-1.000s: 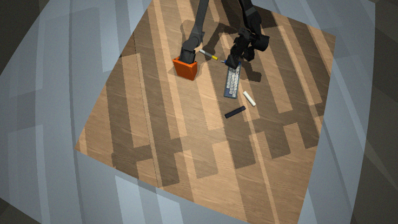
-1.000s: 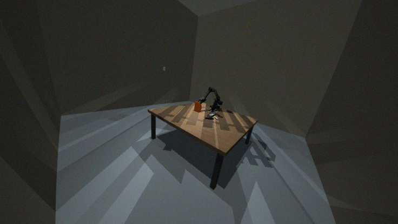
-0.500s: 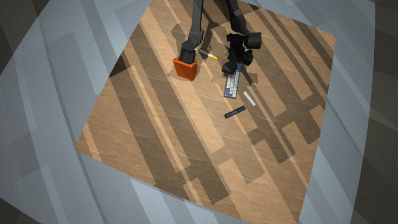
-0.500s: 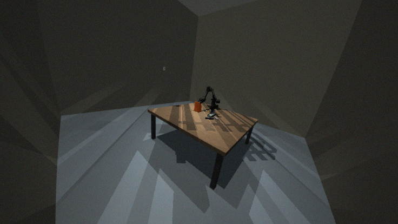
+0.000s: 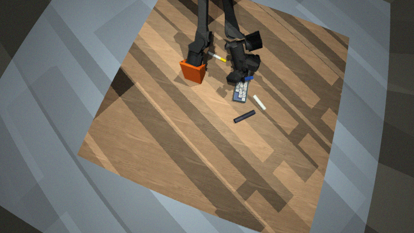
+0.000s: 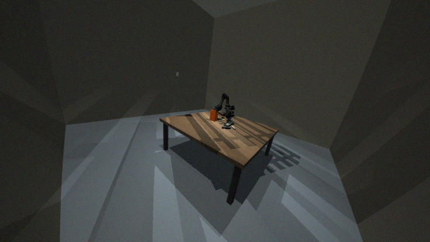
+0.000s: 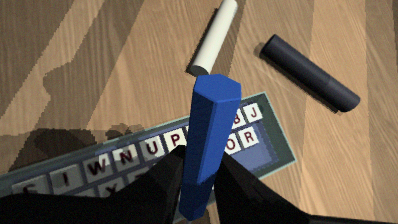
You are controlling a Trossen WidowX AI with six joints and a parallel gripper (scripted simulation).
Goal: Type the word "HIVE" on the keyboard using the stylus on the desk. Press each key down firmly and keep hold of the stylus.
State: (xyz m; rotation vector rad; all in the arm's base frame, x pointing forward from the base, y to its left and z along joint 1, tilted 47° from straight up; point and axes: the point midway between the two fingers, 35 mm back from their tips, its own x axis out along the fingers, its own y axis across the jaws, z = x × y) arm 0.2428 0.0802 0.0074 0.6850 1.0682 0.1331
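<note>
Now: the blue hexagonal stylus 2 cm behind my gripper tip and 1 cm below it. Also, from my gripper tip: dark cylinder 16 cm to the right, 7 cm ahead, 5 cm below; white cylinder 12 cm ahead, 6 cm below, 5 cm to the right; yellow marker 19 cm behind, 11 cm to the left, 6 cm below.
</note>
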